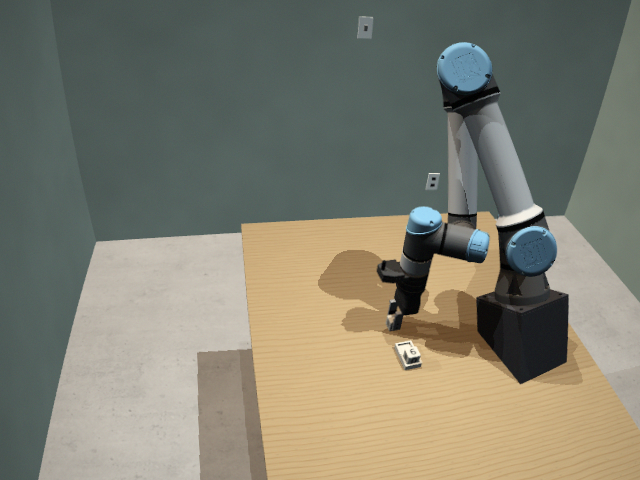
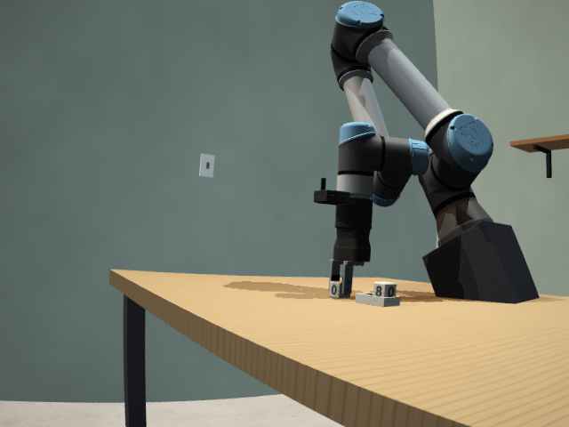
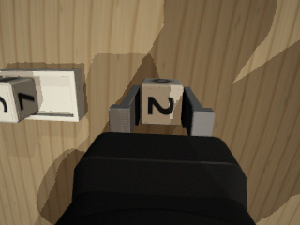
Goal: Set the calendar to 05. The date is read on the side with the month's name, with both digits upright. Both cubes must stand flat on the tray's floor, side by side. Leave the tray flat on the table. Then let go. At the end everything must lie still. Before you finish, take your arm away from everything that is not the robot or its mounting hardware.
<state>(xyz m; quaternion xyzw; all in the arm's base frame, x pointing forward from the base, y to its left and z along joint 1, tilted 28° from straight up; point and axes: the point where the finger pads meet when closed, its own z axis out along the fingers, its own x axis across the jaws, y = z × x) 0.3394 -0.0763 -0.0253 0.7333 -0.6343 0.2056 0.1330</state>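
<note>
My gripper is now 1 cm past the small calendar tray, 11 cm to the right of it and 2 cm above it.
</note>
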